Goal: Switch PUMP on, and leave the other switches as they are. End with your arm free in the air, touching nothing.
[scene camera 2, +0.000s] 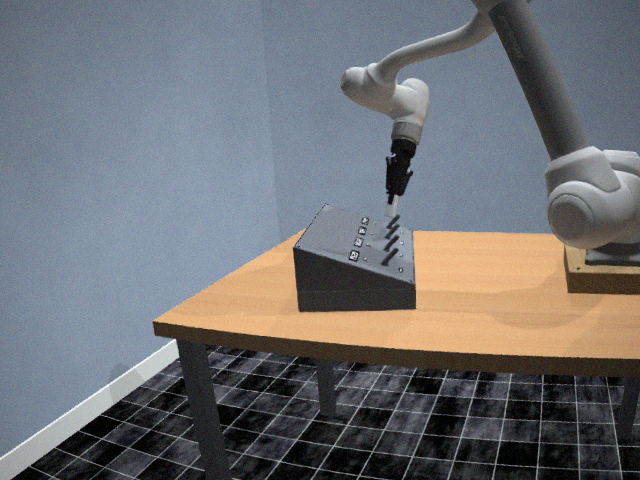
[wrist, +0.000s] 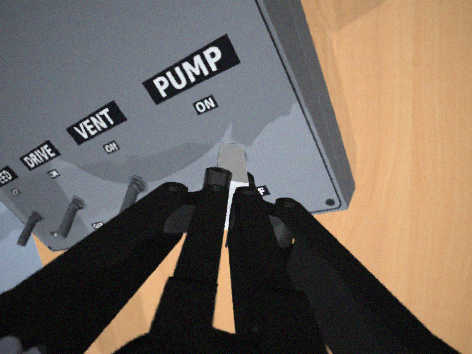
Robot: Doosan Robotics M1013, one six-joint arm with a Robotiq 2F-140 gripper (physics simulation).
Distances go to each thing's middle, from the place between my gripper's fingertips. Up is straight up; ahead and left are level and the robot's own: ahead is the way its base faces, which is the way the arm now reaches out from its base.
Labels:
Right now my hand is 20 cm to the right of the grey sloped switch box (scene camera 2: 339, 267), 4 cm above it and 1 cm short of it.

